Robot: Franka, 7 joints.
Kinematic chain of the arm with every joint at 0, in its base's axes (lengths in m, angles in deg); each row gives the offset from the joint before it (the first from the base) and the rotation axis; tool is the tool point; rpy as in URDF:
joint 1: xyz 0 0 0.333 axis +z
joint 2: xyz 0 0 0 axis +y
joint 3: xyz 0 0 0.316 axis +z
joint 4: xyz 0.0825 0 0 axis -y
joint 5: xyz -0.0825 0 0.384 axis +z
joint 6: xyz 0 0 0 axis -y
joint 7: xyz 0.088 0 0 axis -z
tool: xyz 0 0 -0.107 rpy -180 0 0
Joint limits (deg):
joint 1: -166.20..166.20
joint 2: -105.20..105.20
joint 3: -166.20..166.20
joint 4: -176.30..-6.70
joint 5: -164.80..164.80
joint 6: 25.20..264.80
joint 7: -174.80..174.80
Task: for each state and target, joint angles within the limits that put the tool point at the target. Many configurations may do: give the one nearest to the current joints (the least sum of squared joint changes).
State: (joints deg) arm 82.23 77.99 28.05 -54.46 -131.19 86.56 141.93
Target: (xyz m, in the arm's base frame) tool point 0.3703 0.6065 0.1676
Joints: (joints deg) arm 59.80 65.28 13.68 -72.91 -117.91 61.26 141.93
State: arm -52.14 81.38 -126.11 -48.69 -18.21 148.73 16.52
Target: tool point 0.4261 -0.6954 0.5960
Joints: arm -43.47 82.12 -127.59 -31.52 -16.77 152.38 16.52
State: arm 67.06 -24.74 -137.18 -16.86 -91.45 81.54 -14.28
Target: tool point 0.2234 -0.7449 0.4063
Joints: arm 93.62 -59.21 -132.67 -44.45 -84.05 80.30 -14.28
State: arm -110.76 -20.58 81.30 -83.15 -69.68 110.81 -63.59
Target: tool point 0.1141 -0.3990 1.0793
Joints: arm -113.19 16.97 71.70 -30.44 -71.49 139.20 -63.59
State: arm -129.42 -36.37 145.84 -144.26 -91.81 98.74 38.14
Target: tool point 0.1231 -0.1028 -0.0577
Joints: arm -141.47 -73.17 166.20 -150.13 -92.71 114.35 38.14
